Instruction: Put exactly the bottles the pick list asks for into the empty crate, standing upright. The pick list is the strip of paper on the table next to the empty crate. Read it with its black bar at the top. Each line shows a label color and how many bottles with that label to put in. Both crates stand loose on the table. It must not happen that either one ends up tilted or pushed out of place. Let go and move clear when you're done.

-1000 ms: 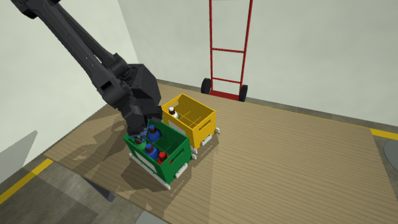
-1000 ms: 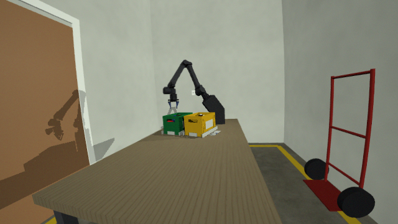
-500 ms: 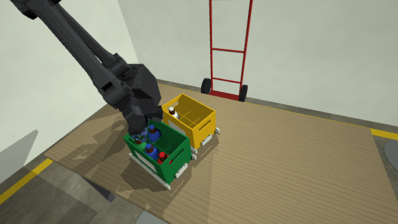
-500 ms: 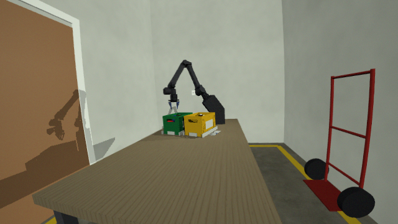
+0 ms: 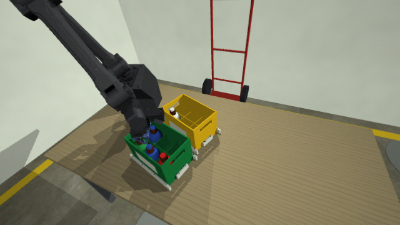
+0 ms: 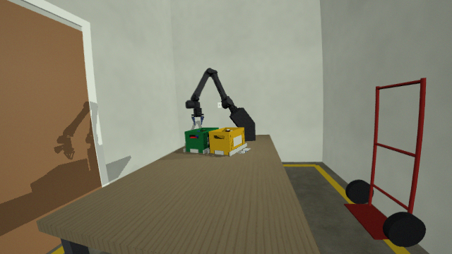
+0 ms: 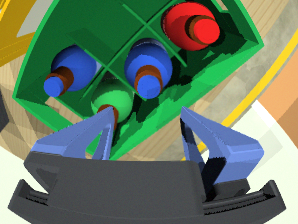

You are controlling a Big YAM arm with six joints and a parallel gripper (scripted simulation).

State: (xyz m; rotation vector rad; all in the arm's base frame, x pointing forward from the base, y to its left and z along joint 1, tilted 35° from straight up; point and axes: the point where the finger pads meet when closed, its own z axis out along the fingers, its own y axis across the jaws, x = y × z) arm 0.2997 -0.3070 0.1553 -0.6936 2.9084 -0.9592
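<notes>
The green crate lies 20 mm ahead of my hand, 40 mm to the left of it and 140 mm below it. The rest, counted from my hand: white-labelled bottle 10 mm behind, 270 mm to the left, 140 mm below; red-label bottle 80 mm ahead, 30 mm to the right, 140 mm below; green-label bottle 80 mm behind, 30 mm to the left, 140 mm below.
</notes>
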